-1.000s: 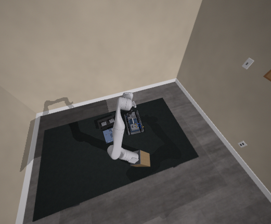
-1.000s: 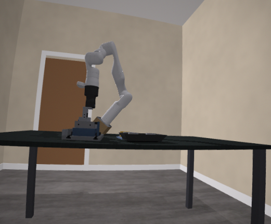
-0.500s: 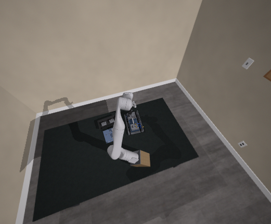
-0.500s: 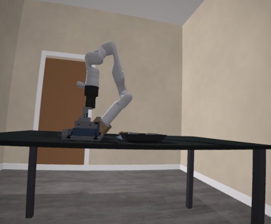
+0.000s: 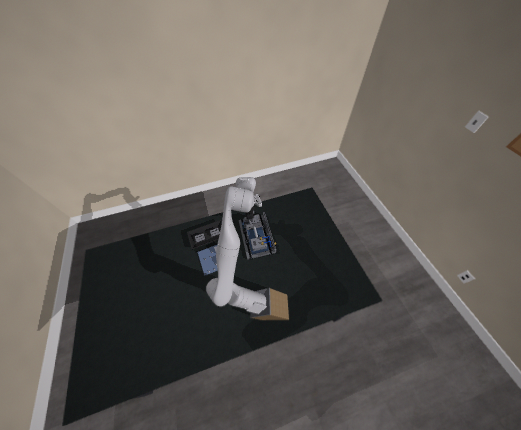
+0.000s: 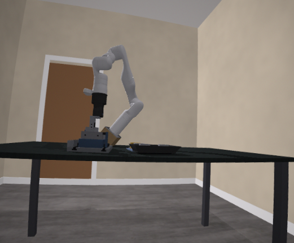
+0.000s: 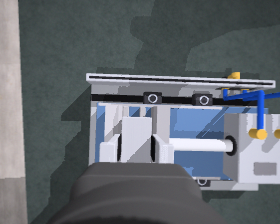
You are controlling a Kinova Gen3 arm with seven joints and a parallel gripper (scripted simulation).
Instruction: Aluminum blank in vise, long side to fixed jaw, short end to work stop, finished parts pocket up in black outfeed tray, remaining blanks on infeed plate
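The vise is 9 cm below my hand, 7 cm behind it and 1 cm to the left of it. Also, from my hand: bluish plate (31 cm to the left, 12 cm below, 12 cm behind); yellow brass blank (26 cm to the left, 17 cm behind, 10 cm below).
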